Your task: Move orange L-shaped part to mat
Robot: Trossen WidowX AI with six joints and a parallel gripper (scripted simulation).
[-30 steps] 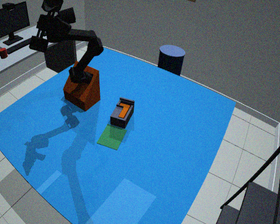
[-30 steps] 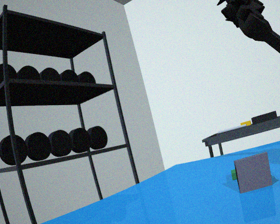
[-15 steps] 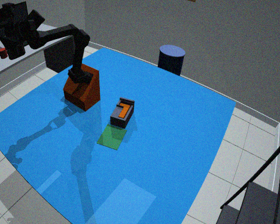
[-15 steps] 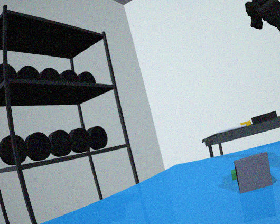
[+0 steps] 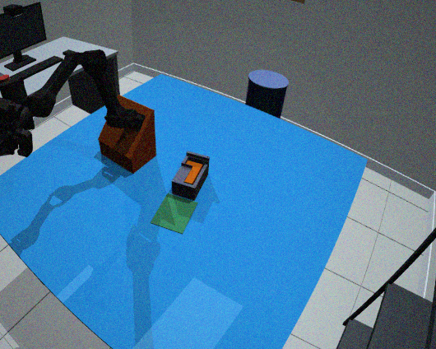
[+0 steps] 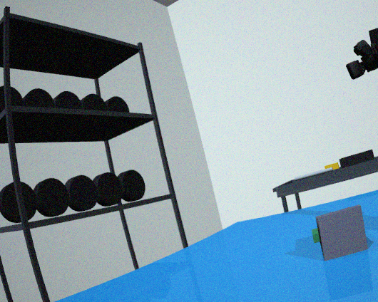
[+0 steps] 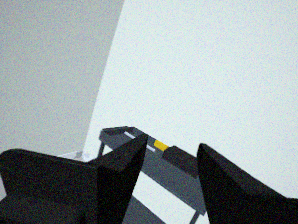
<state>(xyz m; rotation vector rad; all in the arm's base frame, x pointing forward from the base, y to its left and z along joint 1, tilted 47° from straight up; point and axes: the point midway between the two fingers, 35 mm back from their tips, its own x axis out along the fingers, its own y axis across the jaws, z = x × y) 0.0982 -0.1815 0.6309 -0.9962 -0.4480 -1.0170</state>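
Now: the orange L-shaped part 620 mm to the left of my gripper tip, 440 mm below it and 150 mm ahead of it. Also, from my gripper tip: green mat: 500 mm below, 460 mm to the left, 200 mm ahead.
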